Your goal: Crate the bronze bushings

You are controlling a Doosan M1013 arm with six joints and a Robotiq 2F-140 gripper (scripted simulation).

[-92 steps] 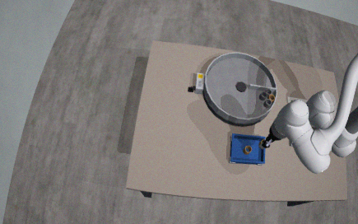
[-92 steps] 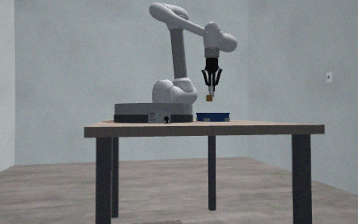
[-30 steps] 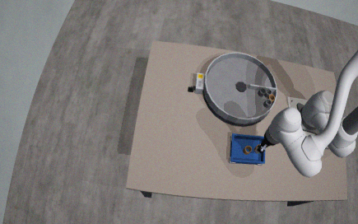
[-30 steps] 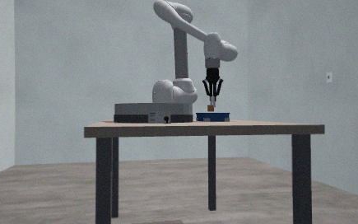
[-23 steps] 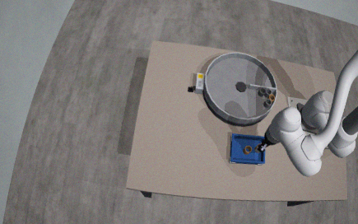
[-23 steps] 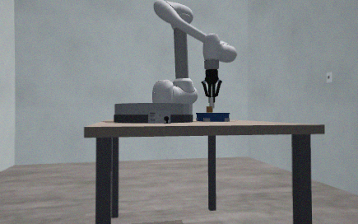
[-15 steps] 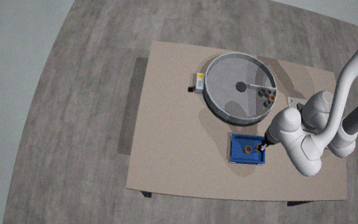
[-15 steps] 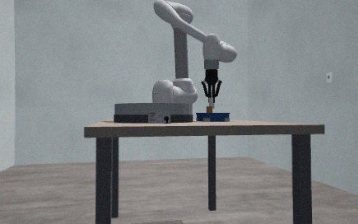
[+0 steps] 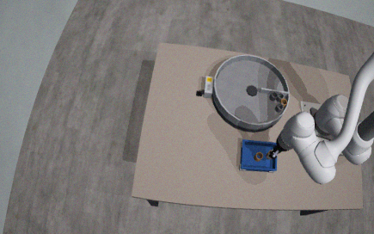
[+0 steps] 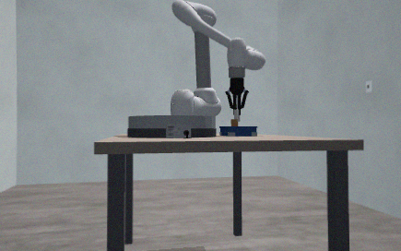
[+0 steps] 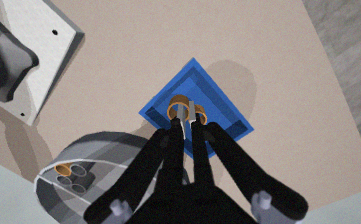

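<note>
My gripper is now 9 cm above the blue crate and 4 cm short of it. Also, from my hand: grey turning table: 34 cm to the right, 15 cm ahead, 6 cm below.
</note>
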